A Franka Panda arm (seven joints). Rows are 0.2 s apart.
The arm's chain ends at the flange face. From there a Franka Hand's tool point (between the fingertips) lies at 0.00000 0.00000 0.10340 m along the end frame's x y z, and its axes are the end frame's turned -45 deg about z.
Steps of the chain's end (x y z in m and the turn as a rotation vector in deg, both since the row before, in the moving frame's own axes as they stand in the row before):
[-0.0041 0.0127 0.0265 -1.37 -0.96 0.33]
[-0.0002 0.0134 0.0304 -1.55 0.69 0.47]
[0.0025 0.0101 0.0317 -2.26 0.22 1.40]
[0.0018 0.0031 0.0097 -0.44 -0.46 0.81]
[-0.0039 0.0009 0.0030 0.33 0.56 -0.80]
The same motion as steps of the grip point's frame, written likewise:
[-0.0149 0.0066 0.0265 -0.29 -1.65 0.33]
[-0.0107 0.0122 0.0304 -1.58 -0.61 0.47]
[-0.0080 0.0120 0.0316 -1.75 -1.44 1.40]
[-0.0021 0.0034 0.0097 0.01 -0.64 0.81]
[-0.0023 -0.0018 0.0030 -0.16 0.63 -0.80]

